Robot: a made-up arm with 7 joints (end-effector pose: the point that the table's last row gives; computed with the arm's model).
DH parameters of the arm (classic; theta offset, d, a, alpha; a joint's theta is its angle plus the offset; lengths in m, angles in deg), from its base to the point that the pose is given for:
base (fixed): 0 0 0 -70
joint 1: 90 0 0 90
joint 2: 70 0 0 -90
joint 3: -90 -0.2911 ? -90
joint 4: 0 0 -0.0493 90
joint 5: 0 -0.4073 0 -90
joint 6: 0 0 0 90
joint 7: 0 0 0 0
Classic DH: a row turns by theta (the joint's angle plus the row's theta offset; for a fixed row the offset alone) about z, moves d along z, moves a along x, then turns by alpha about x.
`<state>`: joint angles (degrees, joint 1 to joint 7).
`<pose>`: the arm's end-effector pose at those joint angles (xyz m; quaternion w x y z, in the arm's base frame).
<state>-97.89 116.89 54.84 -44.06 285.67 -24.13 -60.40</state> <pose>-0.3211 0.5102 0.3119 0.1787 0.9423 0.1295 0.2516</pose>
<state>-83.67 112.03 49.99 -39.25 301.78 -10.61 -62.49</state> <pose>-0.1965 0.5292 0.3894 0.2373 0.9506 0.0483 0.1943</pose>
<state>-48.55 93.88 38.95 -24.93 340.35 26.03 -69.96</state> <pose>0.1517 0.6303 0.2632 0.6426 0.7655 -0.0115 -0.0309</pose>
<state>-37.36 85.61 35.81 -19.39 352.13 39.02 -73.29</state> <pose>0.2123 0.6591 0.1166 0.7937 0.5984 0.0434 -0.0999</pose>
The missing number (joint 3, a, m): 0.0327
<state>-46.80 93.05 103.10 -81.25 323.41 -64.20 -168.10</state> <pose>-0.2715 0.4336 0.2876 0.0404 -0.4530 -0.7862 -0.4183</pose>
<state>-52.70 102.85 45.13 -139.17 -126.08 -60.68 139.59</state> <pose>-0.0428 -0.0712 0.3262 0.0884 0.7010 -0.6156 -0.3490</pose>
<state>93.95 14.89 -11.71 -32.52 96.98 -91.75 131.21</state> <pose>-0.6672 -0.0405 -0.1851 0.0525 0.1782 -0.7756 0.6033</pose>
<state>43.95 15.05 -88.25 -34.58 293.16 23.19 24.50</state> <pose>-0.4342 -0.1046 -0.5279 0.5710 -0.1615 0.0281 -0.8044</pose>
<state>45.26 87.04 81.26 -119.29 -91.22 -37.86 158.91</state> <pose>0.2731 0.2035 0.2683 0.6613 0.2203 -0.6508 -0.3010</pose>
